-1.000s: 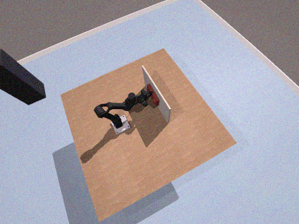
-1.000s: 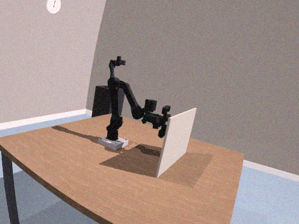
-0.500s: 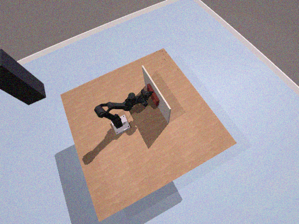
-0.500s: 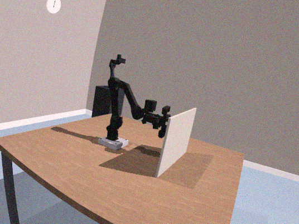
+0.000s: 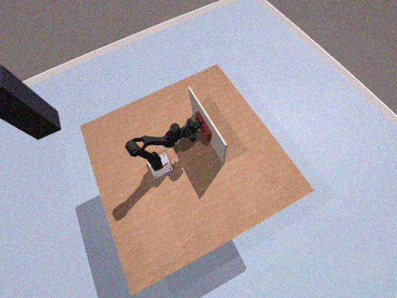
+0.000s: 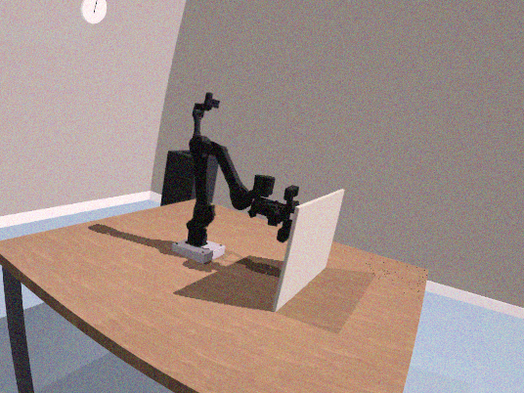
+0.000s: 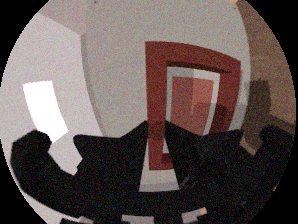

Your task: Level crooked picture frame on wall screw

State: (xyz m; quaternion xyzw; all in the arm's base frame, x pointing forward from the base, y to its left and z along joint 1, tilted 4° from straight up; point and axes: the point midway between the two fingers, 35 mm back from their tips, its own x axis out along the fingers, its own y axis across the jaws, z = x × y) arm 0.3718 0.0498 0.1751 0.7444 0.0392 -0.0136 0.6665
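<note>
My gripper tip is 50 mm above the picture frame and 10 mm short of it. Also, from my gripper tip: white wall panel 70 mm below, 20 mm ahead.
</note>
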